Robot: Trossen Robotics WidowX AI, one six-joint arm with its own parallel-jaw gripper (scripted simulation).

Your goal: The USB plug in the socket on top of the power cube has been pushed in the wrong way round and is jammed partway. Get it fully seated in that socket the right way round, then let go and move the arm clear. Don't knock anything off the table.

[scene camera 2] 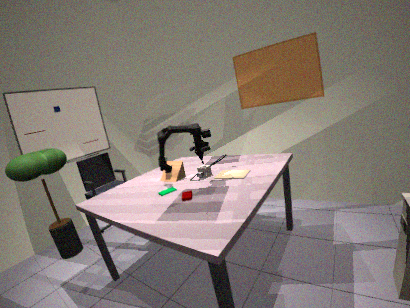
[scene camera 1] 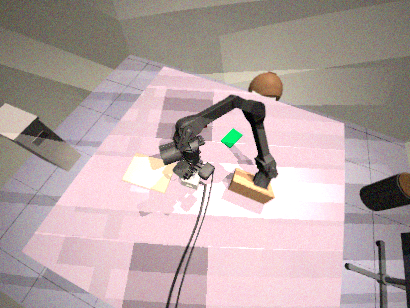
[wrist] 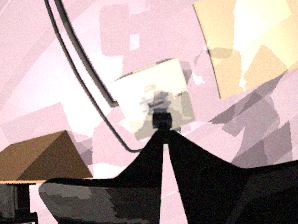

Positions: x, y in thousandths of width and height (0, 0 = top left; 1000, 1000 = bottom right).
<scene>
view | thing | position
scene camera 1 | pale yellow sheet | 355, 557
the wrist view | my gripper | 552, 605
</scene>
